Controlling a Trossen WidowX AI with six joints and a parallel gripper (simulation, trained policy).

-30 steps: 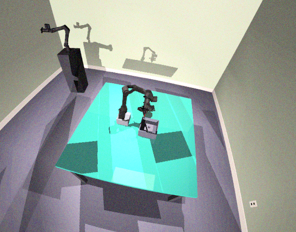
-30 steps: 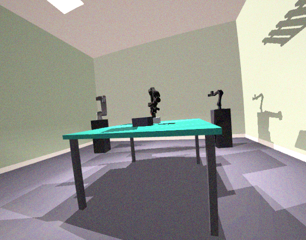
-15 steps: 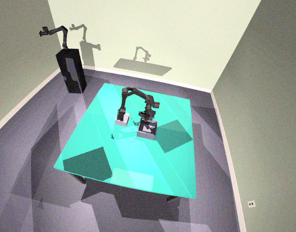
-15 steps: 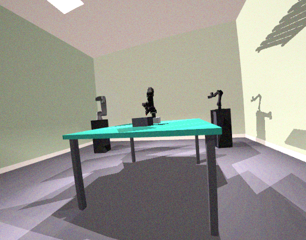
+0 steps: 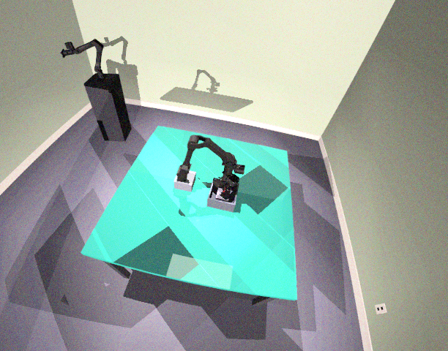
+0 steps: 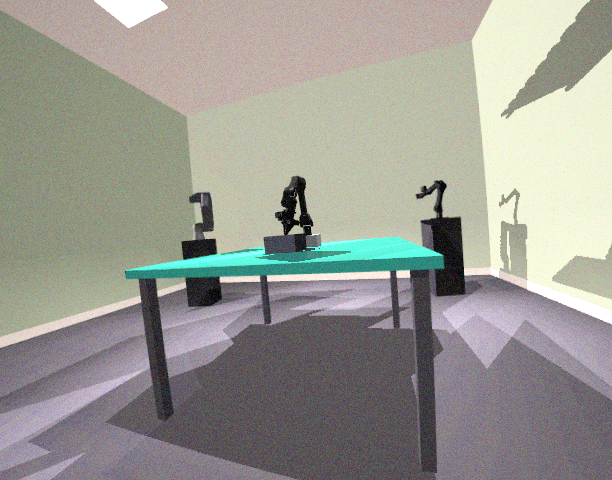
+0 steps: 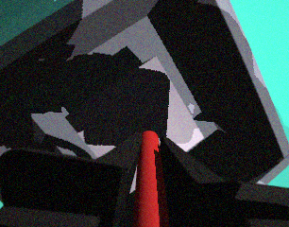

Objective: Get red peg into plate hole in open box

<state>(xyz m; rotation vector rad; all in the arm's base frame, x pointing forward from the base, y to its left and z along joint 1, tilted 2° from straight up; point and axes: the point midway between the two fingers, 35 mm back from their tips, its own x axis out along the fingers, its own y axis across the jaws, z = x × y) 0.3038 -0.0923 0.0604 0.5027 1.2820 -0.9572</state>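
My gripper tip is now 30 mm below the red peg and 10 mm to the right of it. Round my gripper tip: grey box: 70 mm below; light plate: 50 mm below.
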